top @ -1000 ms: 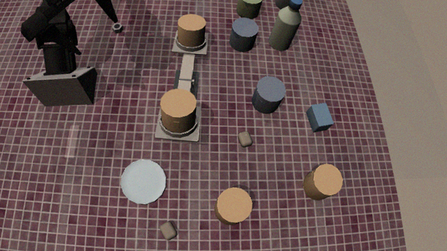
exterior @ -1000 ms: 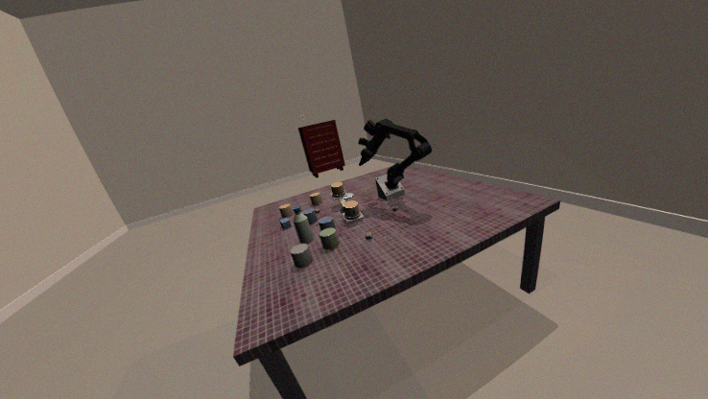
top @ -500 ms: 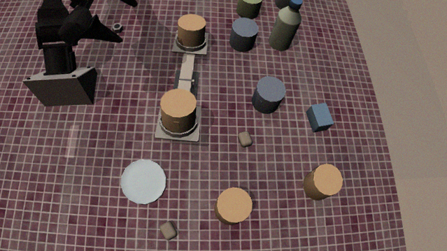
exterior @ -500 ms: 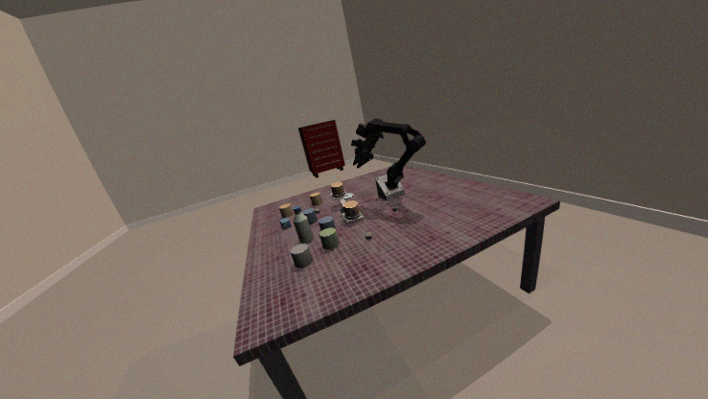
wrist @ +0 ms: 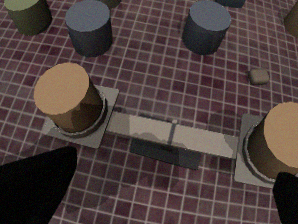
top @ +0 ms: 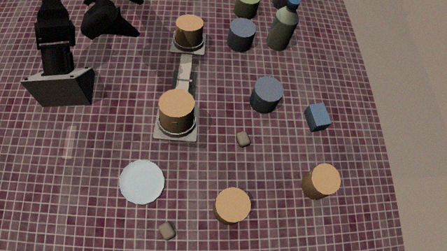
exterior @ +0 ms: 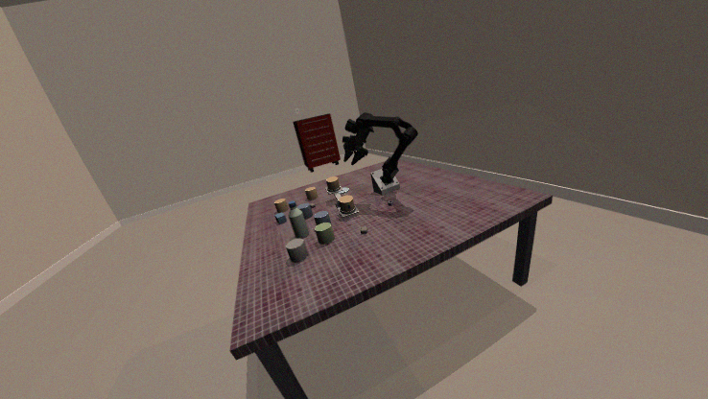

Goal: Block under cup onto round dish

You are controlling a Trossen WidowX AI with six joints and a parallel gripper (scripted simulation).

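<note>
Now: the grey block 110 mm ahead of my gripper tip, 110 mm to the left of it and 190 mm below it. The rest, counted from my gripper tip: nut 100 mm behind, 190 mm to the left, 220 mm below; then round pale dish 30 mm behind, 260 mm to the right, 230 mm below; then bottle 360 mm ahead, 110 mm to the left, 120 mm below.
</note>
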